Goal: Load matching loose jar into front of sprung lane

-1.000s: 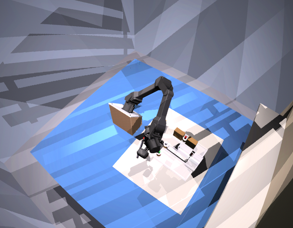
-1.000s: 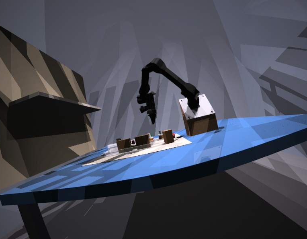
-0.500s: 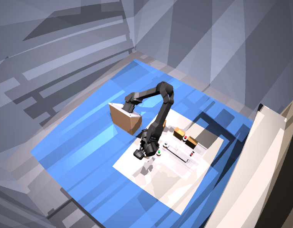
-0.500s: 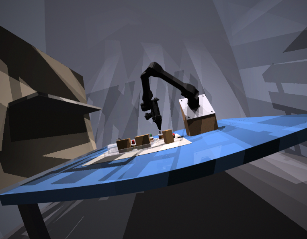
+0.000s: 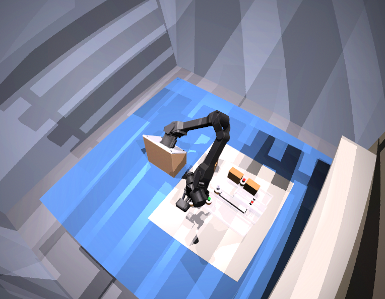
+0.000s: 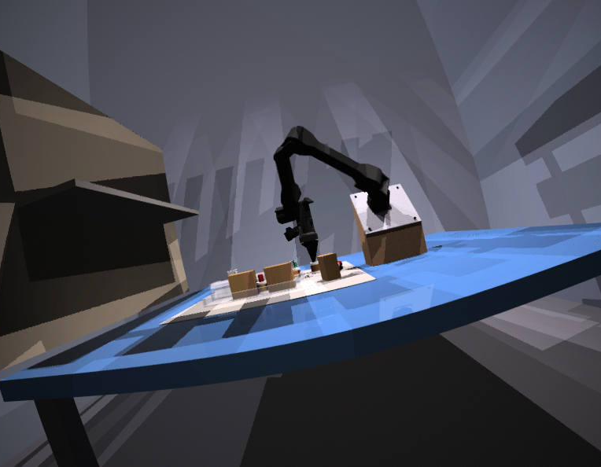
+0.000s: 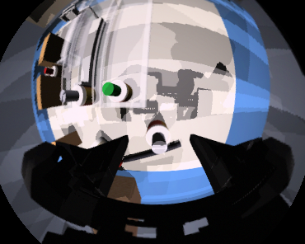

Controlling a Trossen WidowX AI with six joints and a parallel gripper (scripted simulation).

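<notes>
Right now my gripper tip is 60 mm past the dark rod, 20 mm to the right of it and 40 mm above it. The rest, counted from my gripper tip: brown box 10 mm behind, 260 mm to the left, 10 mm below; then clear pusher lane 230 mm ahead, 130 mm to the left, 30 mm below.
</notes>
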